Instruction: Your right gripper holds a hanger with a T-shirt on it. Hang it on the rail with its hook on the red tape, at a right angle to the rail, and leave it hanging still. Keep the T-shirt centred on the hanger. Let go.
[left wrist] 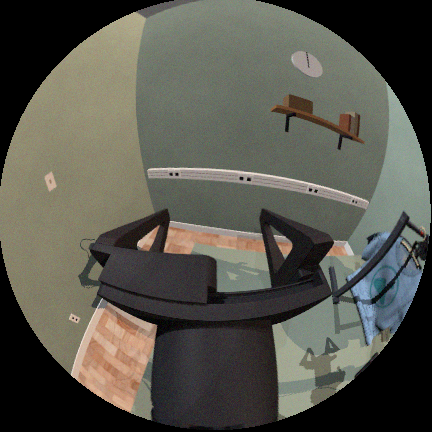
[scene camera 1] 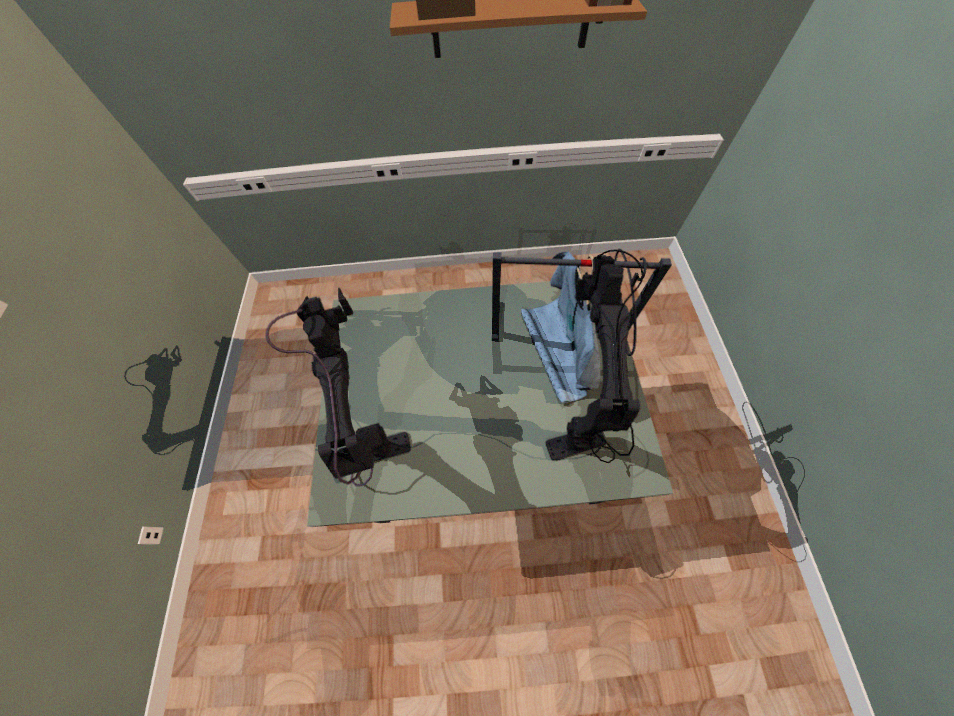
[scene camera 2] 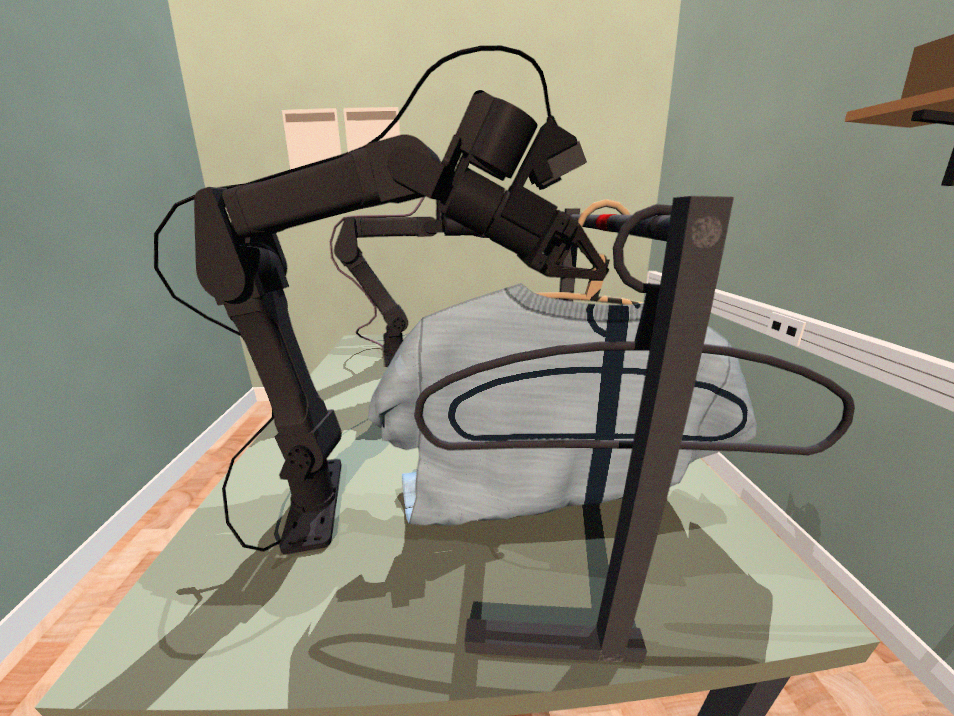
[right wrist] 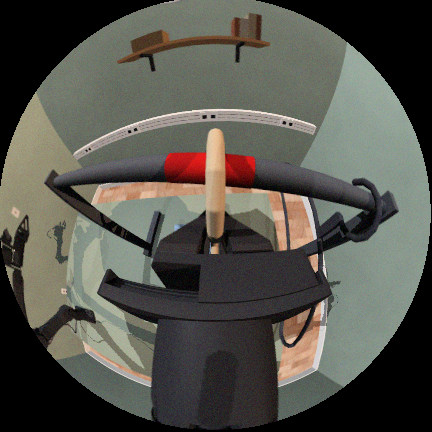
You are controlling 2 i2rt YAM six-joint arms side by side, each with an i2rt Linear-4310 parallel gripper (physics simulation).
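The wooden hanger's hook [scene camera 2: 606,205] [right wrist: 215,185] arches above and across the red tape [scene camera 1: 586,262] [right wrist: 185,167] on the dark rail [scene camera 1: 531,260] [scene camera 2: 639,224] [right wrist: 115,170], roughly at a right angle. Whether it touches the rail is unclear. My right gripper [scene camera 2: 604,268] is shut on the hanger just below the hook. The T-shirt [scene camera 1: 556,331] [scene camera 2: 524,393] [left wrist: 395,295] hangs below, blue on one side and grey on the other; the hanger's ends are hidden inside it. My left gripper [left wrist: 214,213] is open and empty, far from the rail at the left in scene camera 1.
A dark hanger [scene camera 2: 524,444] hangs on the rail beside the T-shirt, near the rack's end post [scene camera 2: 655,431]. The other post [scene camera 1: 496,296] stands left of the T-shirt in scene camera 1. The rack stands on the green table [scene camera 1: 454,493]. A shelf [scene camera 1: 516,13] is on the wall.
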